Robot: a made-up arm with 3 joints. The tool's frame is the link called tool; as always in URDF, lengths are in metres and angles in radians. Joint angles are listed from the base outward. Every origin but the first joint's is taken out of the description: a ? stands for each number. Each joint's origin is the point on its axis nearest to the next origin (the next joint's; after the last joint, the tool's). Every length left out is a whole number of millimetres.
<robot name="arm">
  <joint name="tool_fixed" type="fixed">
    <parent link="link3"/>
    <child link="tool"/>
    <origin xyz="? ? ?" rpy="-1.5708 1.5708 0"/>
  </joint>
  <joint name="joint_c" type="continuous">
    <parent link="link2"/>
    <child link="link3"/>
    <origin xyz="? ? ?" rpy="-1.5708 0 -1.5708"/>
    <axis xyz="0 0 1"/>
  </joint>
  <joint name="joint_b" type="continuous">
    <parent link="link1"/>
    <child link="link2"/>
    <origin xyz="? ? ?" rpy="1.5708 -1.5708 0"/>
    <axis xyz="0 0 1"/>
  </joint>
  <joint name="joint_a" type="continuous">
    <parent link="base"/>
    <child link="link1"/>
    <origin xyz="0.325 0 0.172" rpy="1.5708 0 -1.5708"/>
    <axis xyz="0 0 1"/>
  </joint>
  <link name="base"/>
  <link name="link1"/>
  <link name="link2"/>
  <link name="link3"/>
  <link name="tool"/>
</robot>
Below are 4 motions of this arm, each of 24 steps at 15 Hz.
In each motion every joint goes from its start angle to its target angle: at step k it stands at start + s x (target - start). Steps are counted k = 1, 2, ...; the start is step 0. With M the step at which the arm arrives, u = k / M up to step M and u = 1 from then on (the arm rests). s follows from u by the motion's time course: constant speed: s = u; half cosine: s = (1 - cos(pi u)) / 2; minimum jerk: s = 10 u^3 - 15 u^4 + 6 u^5.
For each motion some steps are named. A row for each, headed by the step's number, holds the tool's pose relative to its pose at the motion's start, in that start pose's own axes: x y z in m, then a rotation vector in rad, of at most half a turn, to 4 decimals.
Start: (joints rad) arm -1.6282 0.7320 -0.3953
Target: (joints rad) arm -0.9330 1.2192 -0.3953
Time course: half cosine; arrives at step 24
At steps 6, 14, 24:
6: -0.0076 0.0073 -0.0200 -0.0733 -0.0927 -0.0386
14: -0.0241 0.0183 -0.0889 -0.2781 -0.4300 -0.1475
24: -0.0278 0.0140 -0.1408 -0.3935 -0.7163 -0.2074

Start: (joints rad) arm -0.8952 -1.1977 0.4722
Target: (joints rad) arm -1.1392 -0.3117 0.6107
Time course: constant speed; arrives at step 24
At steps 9, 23, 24:
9: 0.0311 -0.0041 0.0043 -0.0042 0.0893 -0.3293
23: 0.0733 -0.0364 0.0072 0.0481 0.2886 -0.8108
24: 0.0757 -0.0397 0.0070 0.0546 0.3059 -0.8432

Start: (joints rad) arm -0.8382 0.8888 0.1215
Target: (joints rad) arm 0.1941 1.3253 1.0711
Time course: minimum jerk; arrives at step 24
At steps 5, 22, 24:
5: -0.0027 0.0104 -0.0185 -0.1025 -0.0474 -0.0358
22: 0.0916 -0.0237 -0.2427 -1.3209 -0.5865 -0.9089
24: 0.0924 -0.0246 -0.2432 -1.3257 -0.5885 -0.9156

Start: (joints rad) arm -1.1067 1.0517 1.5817
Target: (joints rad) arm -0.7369 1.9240 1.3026
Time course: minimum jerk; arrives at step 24
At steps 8, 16, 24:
8: 0.0121 0.0052 0.0082 0.0262 0.1816 -0.0741
16: 0.0574 0.0093 0.0174 0.1585 0.6524 -0.3603
24: 0.0747 0.0053 0.0148 0.2265 0.8080 -0.4889

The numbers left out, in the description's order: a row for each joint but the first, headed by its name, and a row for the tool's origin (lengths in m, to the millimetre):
tool: -0.123 0.068 0
joint_c: 0.021 -0.029 0
joint_b: -0.089 0.071 0

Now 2 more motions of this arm.
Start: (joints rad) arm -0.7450 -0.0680 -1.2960
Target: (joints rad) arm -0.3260 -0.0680 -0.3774
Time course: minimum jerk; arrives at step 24
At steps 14, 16, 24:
14: 0.0034 -0.0051 -0.1400 -0.8733 0.0104 -0.0161
16: 0.0038 -0.0200 -0.1669 -1.0561 0.0140 -0.0189
24: 0.0041 -0.0508 -0.2029 -1.3366 0.0204 -0.0226

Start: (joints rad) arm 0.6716 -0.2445 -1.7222
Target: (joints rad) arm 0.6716 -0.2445 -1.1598
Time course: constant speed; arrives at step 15
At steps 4, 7, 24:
4: 0.0000 0.0088 -0.0191 -0.1500 0.0000 0.0000
7: 0.0000 0.0134 -0.0342 -0.2625 0.0000 0.0000
24: 0.0000 0.0173 -0.0761 -0.5624 0.0000 0.0000

